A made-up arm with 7 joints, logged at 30 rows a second.
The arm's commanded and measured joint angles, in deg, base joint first. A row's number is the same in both.
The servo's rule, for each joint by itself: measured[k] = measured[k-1] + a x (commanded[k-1-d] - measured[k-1]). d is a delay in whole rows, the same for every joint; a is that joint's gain. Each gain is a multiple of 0.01, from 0.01 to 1. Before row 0 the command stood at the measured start. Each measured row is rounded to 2 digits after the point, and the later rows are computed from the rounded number. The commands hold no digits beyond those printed.
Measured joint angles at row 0:
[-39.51, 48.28, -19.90, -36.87, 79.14, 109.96, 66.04]
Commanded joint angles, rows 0 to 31:
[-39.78, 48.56, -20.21, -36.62, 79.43, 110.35, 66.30]
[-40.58, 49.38, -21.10, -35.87, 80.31, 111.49, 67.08]
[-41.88, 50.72, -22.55, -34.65, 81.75, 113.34, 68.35]
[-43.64, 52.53, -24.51, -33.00, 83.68, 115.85, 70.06]
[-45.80, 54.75, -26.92, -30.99, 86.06, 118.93, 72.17]
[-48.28, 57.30, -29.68, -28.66, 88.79, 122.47, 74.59]
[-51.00, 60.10, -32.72, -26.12, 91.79, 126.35, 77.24]
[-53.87, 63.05, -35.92, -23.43, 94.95, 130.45, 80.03]
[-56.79, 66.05, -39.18, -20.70, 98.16, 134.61, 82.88]
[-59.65, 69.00, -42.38, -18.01, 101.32, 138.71, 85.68]
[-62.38, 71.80, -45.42, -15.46, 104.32, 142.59, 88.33]
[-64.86, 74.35, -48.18, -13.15, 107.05, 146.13, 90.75]
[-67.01, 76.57, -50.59, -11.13, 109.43, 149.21, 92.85]
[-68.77, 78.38, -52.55, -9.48, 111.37, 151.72, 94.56]
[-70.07, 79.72, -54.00, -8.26, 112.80, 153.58, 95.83]
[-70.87, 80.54, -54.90, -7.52, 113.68, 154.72, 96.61]
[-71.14, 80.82, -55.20, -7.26, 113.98, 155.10, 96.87]
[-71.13, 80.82, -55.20, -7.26, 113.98, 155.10, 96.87]
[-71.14, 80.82, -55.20, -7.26, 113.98, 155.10, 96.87]
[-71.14, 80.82, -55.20, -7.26, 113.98, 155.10, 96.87]
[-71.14, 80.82, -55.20, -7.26, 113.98, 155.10, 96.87]
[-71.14, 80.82, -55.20, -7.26, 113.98, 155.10, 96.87]
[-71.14, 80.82, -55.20, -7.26, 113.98, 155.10, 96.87]
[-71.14, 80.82, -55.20, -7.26, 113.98, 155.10, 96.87]
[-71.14, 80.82, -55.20, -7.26, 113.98, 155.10, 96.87]
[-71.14, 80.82, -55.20, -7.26, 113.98, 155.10, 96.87]
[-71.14, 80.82, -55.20, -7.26, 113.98, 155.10, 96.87]
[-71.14, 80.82, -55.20, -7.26, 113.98, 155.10, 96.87]
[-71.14, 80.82, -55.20, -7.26, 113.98, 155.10, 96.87]
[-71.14, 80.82, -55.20, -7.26, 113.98, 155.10, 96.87]
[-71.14, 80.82, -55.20, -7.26, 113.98, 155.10, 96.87]
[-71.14, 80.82, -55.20, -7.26, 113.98, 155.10, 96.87]
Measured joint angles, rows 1 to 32:
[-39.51, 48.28, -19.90, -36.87, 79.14, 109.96, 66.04]
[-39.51, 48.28, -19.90, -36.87, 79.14, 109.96, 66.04]
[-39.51, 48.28, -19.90, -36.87, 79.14, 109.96, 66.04]
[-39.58, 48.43, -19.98, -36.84, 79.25, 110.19, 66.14]
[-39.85, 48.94, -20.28, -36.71, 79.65, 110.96, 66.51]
[-40.40, 49.90, -20.89, -36.44, 80.45, 112.36, 67.23]
[-41.27, 51.32, -21.87, -35.99, 81.68, 114.42, 68.33]
[-42.49, 53.17, -23.23, -35.34, 83.34, 117.08, 69.83]
[-44.05, 55.40, -24.97, -34.47, 85.41, 120.26, 71.69]
[-45.93, 57.94, -27.06, -33.38, 87.83, 123.85, 73.85]
[-48.07, 60.70, -29.45, -32.09, 90.54, 127.74, 76.26]
[-50.42, 63.59, -32.08, -30.61, 93.44, 131.79, 78.84]
[-52.91, 66.51, -34.86, -28.97, 96.43, 135.87, 81.51]
[-55.47, 69.37, -37.71, -27.21, 99.43, 139.83, 84.17]
[-58.01, 72.06, -40.54, -25.38, 102.33, 143.55, 86.74]
[-60.44, 74.50, -43.25, -23.53, 105.03, 146.89, 89.12]
[-62.69, 76.60, -45.76, -21.70, 107.44, 149.74, 91.24]
[-64.68, 78.28, -47.98, -19.95, 109.48, 152.01, 93.03]
[-66.35, 79.50, -49.85, -18.33, 111.08, 153.61, 94.43]
[-67.64, 80.21, -51.29, -16.89, 112.18, 154.49, 95.38]
[-68.58, 80.54, -52.35, -15.64, 112.86, 154.85, 95.96]
[-69.27, 80.69, -53.12, -14.55, 113.29, 155.00, 96.31]
[-69.77, 80.76, -53.68, -13.60, 113.55, 155.06, 96.53]
[-70.14, 80.79, -54.09, -12.78, 113.71, 155.08, 96.66]
[-70.41, 80.81, -54.39, -12.06, 113.81, 155.09, 96.74]
[-70.61, 80.82, -54.61, -11.44, 113.87, 155.10, 96.79]
[-70.75, 80.82, -54.77, -10.90, 113.91, 155.10, 96.82]
[-70.86, 80.82, -54.89, -10.43, 113.94, 155.10, 96.84]
[-70.94, 80.82, -54.97, -10.02, 113.96, 155.10, 96.85]
[-70.99, 80.82, -55.03, -9.66, 113.97, 155.10, 96.86]
[-71.03, 80.82, -55.08, -9.35, 113.97, 155.10, 96.86]
[-71.06, 80.82, -55.11, -9.08, 113.97, 155.10, 96.86]
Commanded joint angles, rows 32 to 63:
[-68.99, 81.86, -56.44, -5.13, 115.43, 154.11, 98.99]
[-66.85, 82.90, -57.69, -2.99, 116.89, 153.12, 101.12]
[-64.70, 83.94, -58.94, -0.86, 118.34, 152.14, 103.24]
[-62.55, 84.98, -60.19, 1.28, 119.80, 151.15, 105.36]
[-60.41, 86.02, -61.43, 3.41, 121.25, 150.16, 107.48]
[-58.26, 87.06, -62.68, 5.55, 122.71, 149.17, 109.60]
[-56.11, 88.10, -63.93, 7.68, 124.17, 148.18, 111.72]
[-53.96, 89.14, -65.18, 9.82, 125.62, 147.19, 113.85]
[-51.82, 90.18, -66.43, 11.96, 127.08, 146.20, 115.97]
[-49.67, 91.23, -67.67, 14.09, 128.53, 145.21, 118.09]
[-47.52, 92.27, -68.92, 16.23, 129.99, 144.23, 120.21]
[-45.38, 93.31, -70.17, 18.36, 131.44, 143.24, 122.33]
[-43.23, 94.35, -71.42, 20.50, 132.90, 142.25, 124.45]
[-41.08, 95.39, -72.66, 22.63, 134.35, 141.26, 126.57]
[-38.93, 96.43, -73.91, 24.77, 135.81, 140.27, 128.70]
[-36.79, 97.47, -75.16, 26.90, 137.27, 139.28, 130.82]
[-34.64, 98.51, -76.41, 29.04, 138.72, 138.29, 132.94]
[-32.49, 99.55, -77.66, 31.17, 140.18, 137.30, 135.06]
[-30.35, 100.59, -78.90, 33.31, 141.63, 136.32, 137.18]
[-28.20, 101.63, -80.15, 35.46, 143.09, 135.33, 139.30]
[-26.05, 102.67, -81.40, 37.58, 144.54, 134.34, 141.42]
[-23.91, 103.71, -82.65, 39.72, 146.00, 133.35, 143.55]
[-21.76, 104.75, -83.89, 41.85, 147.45, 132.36, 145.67]
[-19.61, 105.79, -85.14, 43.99, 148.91, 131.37, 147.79]
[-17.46, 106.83, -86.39, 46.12, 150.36, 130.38, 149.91]
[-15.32, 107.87, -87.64, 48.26, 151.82, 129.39, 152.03]
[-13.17, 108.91, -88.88, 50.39, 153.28, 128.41, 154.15]
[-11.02, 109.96, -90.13, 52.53, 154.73, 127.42, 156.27]
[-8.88, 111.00, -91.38, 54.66, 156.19, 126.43, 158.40]
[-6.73, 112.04, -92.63, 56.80, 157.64, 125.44, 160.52]
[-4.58, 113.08, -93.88, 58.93, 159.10, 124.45, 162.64]
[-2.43, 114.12, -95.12, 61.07, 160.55, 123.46, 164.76]
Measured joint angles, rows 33 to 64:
[-71.08, 80.82, -55.13, -8.84, 113.97, 155.10, 96.86]
[-71.10, 80.82, -55.15, -8.63, 113.97, 155.10, 96.86]
[-71.11, 80.82, -55.16, -8.45, 113.97, 155.10, 96.86]
[-70.54, 81.38, -55.51, -8.02, 114.52, 154.52, 97.69]
[-69.54, 82.20, -56.10, -7.37, 115.42, 153.69, 99.03]
[-68.23, 83.14, -56.87, -6.52, 116.53, 152.78, 100.67]
[-66.70, 84.13, -57.77, -5.51, 117.77, 151.82, 102.50]
[-65.00, 85.15, -58.76, -4.35, 119.09, 150.84, 104.44]
[-63.18, 86.18, -59.82, -3.06, 120.47, 149.85, 106.45]
[-61.27, 87.22, -60.93, -1.66, 121.88, 148.86, 108.51]
[-59.30, 88.26, -62.08, -0.17, 123.30, 147.87, 110.59]
[-57.28, 89.30, -63.25, 1.41, 124.74, 146.88, 112.69]
[-55.23, 90.34, -64.44, 3.06, 126.18, 145.89, 114.80]
[-53.15, 91.38, -65.65, 4.77, 127.63, 144.91, 116.91]
[-51.05, 92.42, -66.87, 6.54, 129.08, 143.92, 119.02]
[-48.94, 93.46, -68.10, 8.35, 130.53, 142.93, 121.14]
[-46.82, 94.50, -69.33, 10.21, 131.98, 141.94, 123.26]
[-44.69, 95.54, -70.57, 12.10, 133.44, 140.95, 125.38]
[-42.56, 96.58, -71.81, 14.02, 134.90, 139.96, 127.50]
[-40.42, 97.62, -73.05, 15.97, 136.35, 138.97, 129.62]
[-38.28, 98.66, -74.29, 17.95, 137.81, 137.98, 131.74]
[-36.14, 99.70, -75.53, 19.95, 139.26, 137.00, 133.86]
[-34.00, 100.74, -76.78, 21.97, 140.72, 136.01, 135.98]
[-31.85, 101.78, -78.03, 24.00, 142.17, 135.02, 138.10]
[-29.71, 102.82, -79.28, 26.04, 143.63, 134.03, 140.23]
[-27.56, 103.86, -80.52, 28.10, 145.08, 133.04, 142.35]
[-25.41, 104.90, -81.77, 30.17, 146.54, 132.05, 144.47]
[-23.26, 105.94, -83.02, 32.24, 147.99, 131.06, 146.59]
[-21.12, 106.98, -84.27, 34.32, 149.45, 130.07, 148.71]
[-18.97, 108.02, -85.51, 36.41, 150.91, 129.09, 150.83]
[-16.82, 109.07, -86.76, 38.51, 152.36, 128.10, 152.95]
[-14.68, 110.11, -88.01, 40.61, 153.82, 127.11, 155.08]

